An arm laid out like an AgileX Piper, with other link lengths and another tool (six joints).
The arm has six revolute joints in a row. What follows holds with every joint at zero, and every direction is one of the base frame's. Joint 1 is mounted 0.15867 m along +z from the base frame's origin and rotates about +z. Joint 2 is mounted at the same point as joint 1 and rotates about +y. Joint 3 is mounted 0.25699 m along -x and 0.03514 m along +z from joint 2 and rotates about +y. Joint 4 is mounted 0.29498 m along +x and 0.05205 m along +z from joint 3 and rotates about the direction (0.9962, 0, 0.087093). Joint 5 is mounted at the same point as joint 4 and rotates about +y. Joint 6 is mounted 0.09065 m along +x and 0.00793 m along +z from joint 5 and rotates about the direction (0.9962, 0, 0.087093). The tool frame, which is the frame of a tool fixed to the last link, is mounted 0.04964 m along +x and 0.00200 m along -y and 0.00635 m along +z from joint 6; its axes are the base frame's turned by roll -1.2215, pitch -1.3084 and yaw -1.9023 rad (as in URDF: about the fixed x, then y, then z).
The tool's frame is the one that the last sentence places.
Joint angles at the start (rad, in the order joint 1, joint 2, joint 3, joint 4, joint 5, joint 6):
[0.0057, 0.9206, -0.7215, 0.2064, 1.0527, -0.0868]
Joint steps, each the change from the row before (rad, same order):
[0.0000, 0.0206, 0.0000, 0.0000, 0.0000, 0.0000]
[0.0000, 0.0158, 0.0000, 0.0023, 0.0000, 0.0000]
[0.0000, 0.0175, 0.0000, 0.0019, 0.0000, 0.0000]
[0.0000, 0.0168, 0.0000, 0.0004, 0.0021, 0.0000]
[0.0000, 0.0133, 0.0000, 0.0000, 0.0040, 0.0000]
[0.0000, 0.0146, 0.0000, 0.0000, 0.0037, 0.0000]
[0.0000, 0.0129, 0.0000, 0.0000, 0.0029, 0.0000]
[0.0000, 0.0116, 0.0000, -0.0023, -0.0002, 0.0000]
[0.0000, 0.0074, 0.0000, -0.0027, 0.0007, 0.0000]
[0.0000, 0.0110, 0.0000, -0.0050, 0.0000, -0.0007]
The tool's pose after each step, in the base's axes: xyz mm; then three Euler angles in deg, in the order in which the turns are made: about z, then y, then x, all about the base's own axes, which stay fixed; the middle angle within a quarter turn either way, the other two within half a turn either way. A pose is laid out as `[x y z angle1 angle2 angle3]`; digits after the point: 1 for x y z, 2 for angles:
[231.5 24.4 245.9 10.40 22.25 -168.36]
[232.9 24.7 242.3 10.61 21.37 -168.31]
[234.3 24.9 238.3 10.85 20.39 -168.29]
[235.3 25.0 234.2 11.06 19.33 -168.35]
[235.8 25.1 230.9 11.22 18.35 -168.39]
[236.3 25.1 227.3 11.40 17.32 -168.44]
[236.8 25.2 224.1 11.55 16.43 -168.49]
[237.6 24.9 221.3 11.66 15.79 -168.65]
[237.9 24.6 219.5 11.70 15.32 -168.81]
[238.5 24.0 216.8 11.72 14.69 -169.11]

